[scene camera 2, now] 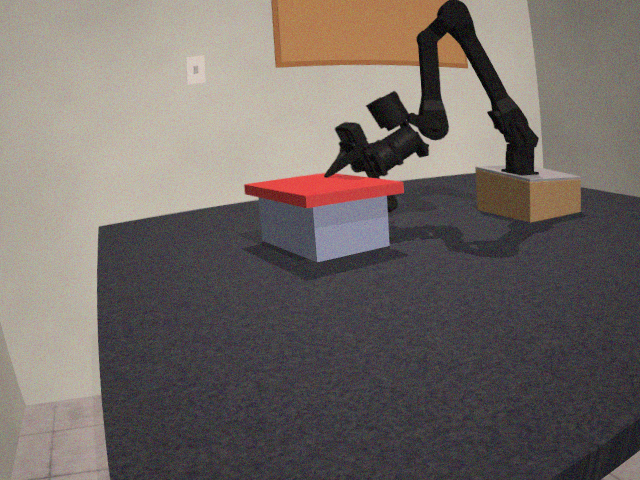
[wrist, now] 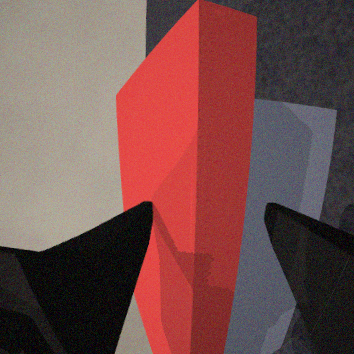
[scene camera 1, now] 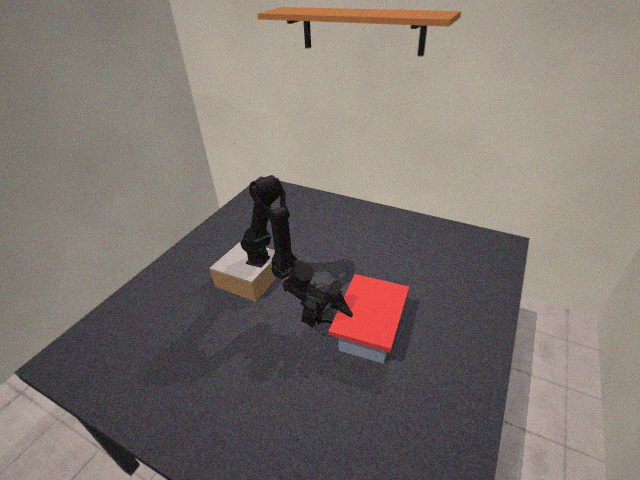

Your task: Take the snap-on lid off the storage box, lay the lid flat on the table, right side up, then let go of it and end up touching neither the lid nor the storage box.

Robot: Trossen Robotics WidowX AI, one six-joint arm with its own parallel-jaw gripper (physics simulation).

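The red lid [scene camera 1: 373, 310] [scene camera 2: 323, 187] [wrist: 160, 135] lies level on top of the blue-grey storage box [scene camera 1: 361, 351] [scene camera 2: 351, 232] [wrist: 280, 165], with its rim overhanging the walls. My gripper [scene camera 1: 341, 318] [wrist: 208, 210] is partly open at the lid edge on the arm's side. One finger is over the lid, its tip at or very near the top face. The other finger is below the rim, beside the box wall; in the wrist view a gap shows between it and the lid. The lower fingertip is hidden in scene camera 2.
The arm's base stands on a wooden block [scene camera 1: 232, 283] [scene camera 2: 553, 198] with a pale top, on the same dark table [scene camera 1: 439, 413] [scene camera 2: 361, 361]. The table's far right edge runs beyond the box. A wooden shelf [scene camera 1: 356, 16] is on the wall, high above the table.
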